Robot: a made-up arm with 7 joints.
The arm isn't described. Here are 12 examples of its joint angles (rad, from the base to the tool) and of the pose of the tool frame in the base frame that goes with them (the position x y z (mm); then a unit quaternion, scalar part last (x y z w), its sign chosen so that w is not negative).
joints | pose
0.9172 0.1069 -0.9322 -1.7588 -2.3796 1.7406 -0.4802 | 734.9 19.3 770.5 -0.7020 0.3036 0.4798 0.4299
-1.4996 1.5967 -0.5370 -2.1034 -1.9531 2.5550 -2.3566 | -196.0 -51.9 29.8 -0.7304 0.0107 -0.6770 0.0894
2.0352 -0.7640 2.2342 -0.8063 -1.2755 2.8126 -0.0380 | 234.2 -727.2 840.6 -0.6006 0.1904 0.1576 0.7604
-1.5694 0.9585 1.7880 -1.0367 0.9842 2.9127 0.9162 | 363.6 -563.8 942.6 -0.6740 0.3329 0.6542 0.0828
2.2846 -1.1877 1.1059 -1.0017 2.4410 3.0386 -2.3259 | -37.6 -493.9 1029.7 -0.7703 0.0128 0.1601 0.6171
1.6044 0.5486 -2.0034 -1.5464 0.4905 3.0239 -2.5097 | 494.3 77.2 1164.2 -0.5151 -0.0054 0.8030 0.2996
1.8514 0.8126 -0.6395 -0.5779 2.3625 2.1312 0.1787 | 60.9 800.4 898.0 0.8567 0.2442 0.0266 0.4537
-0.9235 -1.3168 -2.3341 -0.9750 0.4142 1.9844 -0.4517 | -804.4 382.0 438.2 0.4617 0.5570 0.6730 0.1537
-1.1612 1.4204 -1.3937 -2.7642 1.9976 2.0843 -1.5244 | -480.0 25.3 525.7 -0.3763 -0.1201 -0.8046 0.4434
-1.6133 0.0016 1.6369 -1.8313 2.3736 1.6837 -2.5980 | 633.0 23.8 803.6 -0.2882 0.8752 -0.3843 0.0579
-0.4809 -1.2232 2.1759 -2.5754 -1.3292 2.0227 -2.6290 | 149.5 246.7 194.2 0.2084 -0.9488 0.0543 0.2311
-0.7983 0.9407 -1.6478 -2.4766 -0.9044 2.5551 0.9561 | -409.8 -465.6 499.0 -0.4833 0.3622 -0.6234 0.4966
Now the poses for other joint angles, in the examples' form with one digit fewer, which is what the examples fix.
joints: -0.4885 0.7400 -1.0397 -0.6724 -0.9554 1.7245 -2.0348
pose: 460 -650 997 0.066 0.574 0.226 0.784
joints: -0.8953 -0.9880 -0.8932 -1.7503 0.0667 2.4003 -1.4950
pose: -477 -274 1169 -0.546 -0.473 0.068 0.688
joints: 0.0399 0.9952 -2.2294 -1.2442 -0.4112 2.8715 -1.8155
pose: 457 -461 1094 -0.301 0.690 0.296 0.588
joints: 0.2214 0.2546 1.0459 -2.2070 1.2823 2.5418 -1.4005
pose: 288 499 567 0.690 -0.191 0.543 0.439
